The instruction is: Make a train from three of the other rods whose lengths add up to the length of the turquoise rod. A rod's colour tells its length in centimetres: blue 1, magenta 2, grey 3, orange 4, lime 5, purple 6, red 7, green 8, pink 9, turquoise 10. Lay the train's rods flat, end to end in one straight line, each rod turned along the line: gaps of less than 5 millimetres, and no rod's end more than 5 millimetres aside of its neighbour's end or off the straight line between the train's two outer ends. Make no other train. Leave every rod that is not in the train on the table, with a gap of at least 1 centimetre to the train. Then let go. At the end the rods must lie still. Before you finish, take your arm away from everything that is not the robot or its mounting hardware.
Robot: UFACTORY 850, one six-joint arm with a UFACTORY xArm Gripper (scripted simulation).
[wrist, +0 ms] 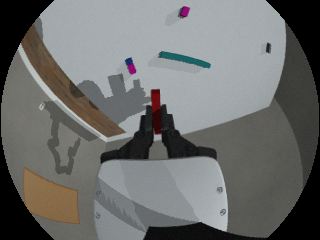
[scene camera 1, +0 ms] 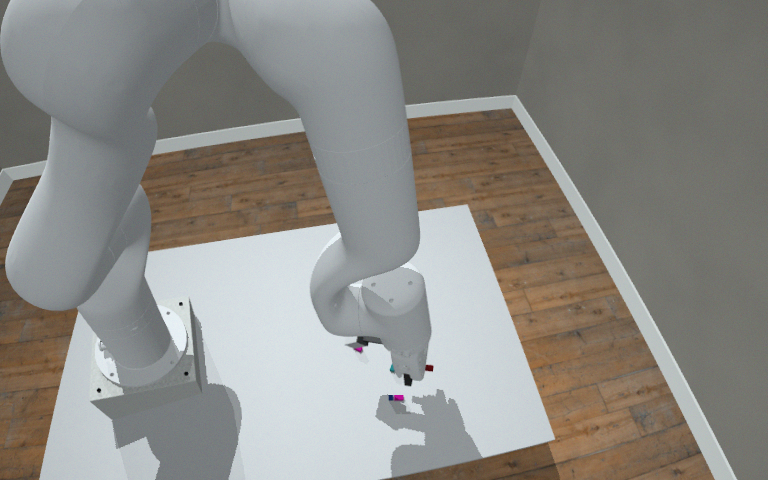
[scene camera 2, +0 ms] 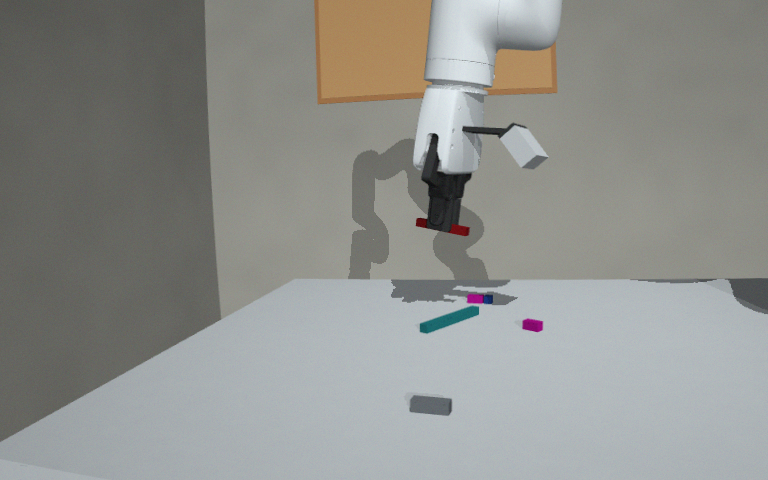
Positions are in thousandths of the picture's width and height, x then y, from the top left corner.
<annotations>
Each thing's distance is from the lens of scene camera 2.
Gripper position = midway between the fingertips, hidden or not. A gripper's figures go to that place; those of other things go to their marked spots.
my gripper (scene camera 2: 575,478): 77 cm
grey rod (scene camera 2: 545,843): 47 cm
</annotations>
